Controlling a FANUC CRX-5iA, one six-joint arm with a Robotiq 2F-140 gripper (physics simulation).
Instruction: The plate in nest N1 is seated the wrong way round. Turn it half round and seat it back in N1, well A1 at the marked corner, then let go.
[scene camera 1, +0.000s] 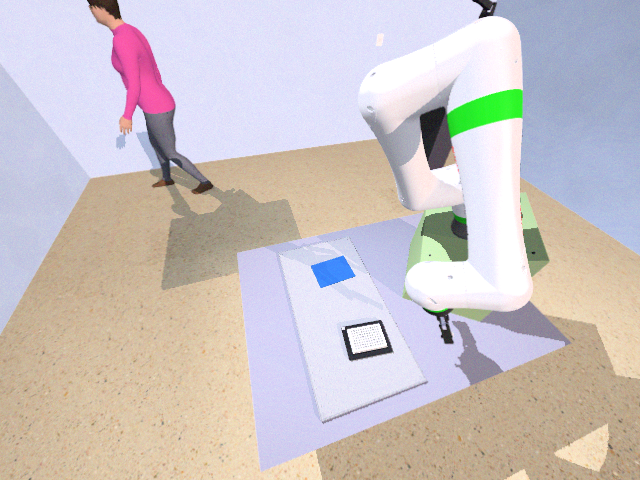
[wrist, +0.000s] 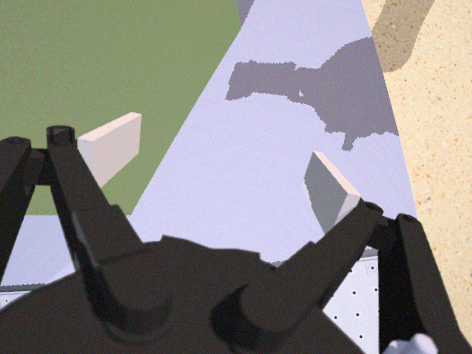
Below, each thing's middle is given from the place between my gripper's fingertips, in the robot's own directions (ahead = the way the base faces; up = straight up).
Scene:
Right now the white well plate (scene camera 1: 366, 338) is 25 cm ahead of my hand, 11 cm below it and 7 cm to the right of it. The rest, counted from my hand: flat blue rectangle (scene camera 1: 335, 270) (40 cm to the right, 22 cm ahead, 13 cm below).

